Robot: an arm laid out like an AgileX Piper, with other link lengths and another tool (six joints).
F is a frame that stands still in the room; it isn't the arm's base.
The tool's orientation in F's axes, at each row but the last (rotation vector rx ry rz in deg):
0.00 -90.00 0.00
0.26 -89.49 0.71
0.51 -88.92 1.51
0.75 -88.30 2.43
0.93 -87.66 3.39
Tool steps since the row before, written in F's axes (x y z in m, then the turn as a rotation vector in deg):
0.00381 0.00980 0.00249 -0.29 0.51 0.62
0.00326 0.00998 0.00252 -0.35 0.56 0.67
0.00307 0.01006 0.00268 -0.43 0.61 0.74
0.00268 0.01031 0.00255 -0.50 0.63 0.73
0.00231 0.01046 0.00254 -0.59 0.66 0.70
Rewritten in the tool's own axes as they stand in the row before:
0.00249 0.00980 -0.00381 0.62 0.51 0.29
0.00260 0.00993 -0.00334 0.67 0.56 0.35
0.00285 0.00996 -0.00324 0.74 0.61 0.43
0.00282 0.01016 -0.00296 0.73 0.63 0.50
0.00293 0.01026 -0.00270 0.69 0.67 0.59

